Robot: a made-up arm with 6 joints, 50 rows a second.
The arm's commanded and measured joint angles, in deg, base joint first. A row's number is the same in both.
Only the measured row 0 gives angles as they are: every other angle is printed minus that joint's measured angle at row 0.
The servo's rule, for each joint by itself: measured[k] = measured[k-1] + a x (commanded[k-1-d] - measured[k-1]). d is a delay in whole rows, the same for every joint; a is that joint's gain. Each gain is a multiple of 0.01, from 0.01 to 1. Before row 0 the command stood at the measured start. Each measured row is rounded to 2 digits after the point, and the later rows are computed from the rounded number. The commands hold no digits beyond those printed.
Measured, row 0:
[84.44 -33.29 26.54 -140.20 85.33 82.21]
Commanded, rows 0 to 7:
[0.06 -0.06 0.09 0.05 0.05 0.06]
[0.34 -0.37 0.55 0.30 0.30 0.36]
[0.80 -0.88 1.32 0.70 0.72 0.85]
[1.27 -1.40 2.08 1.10 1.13 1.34]
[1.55 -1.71 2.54 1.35 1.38 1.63]
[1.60 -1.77 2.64 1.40 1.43 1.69]
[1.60 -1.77 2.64 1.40 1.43 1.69]
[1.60 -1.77 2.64 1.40 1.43 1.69]
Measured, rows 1 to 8:
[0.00 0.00 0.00 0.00 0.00 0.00]
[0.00 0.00 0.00 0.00 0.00 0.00]
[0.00 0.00 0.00 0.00 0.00 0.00]
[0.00 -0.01 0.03 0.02 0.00 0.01]
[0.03 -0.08 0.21 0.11 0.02 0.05]
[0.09 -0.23 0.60 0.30 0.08 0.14]
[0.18 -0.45 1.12 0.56 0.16 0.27]
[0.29 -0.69 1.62 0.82 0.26 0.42]
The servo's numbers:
d 3
a 0.08 0.19 0.35 0.33 0.08 0.11

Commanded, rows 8 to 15:
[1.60 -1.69 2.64 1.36 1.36 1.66]
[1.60 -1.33 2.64 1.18 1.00 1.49]
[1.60 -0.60 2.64 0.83 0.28 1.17]
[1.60 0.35 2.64 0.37 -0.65 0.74]
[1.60 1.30 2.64 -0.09 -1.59 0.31]
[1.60 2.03 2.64 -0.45 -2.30 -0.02]
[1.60 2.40 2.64 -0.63 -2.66 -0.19]
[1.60 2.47 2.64 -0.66 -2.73 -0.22]
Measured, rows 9 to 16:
[0.39 -0.90 1.98 1.01 0.35 0.56]
[0.49 -1.07 2.21 1.14 0.44 0.68]
[0.58 -1.20 2.36 1.23 0.52 0.79]
[0.66 -1.29 2.46 1.27 0.59 0.89]
[0.74 -1.30 2.52 1.24 0.62 0.96]
[0.81 -1.17 2.56 1.10 0.59 0.98]
[0.87 -0.88 2.59 0.86 0.49 0.95]
[0.93 -0.47 2.61 0.55 0.32 0.88]

